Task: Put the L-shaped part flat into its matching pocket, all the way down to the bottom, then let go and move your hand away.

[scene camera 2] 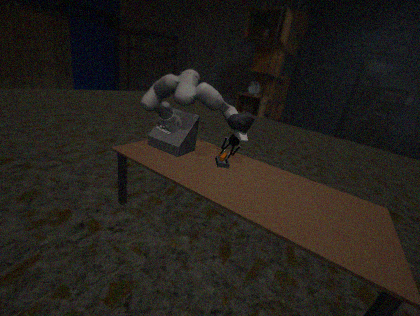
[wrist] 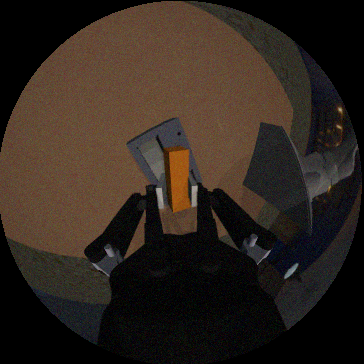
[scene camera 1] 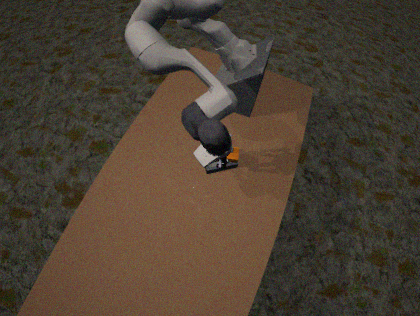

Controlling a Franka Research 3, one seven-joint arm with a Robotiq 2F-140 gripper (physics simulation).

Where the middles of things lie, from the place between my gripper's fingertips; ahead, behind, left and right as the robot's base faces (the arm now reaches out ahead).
Scene:
The orange L-shaped part (wrist: 175,158) lies 1 cm behind my hand and 1 cm above it. Also, from my hand: grey pocket block (wrist: 147,147) 1 cm ahead, 3 cm to the right, 2 cm below.

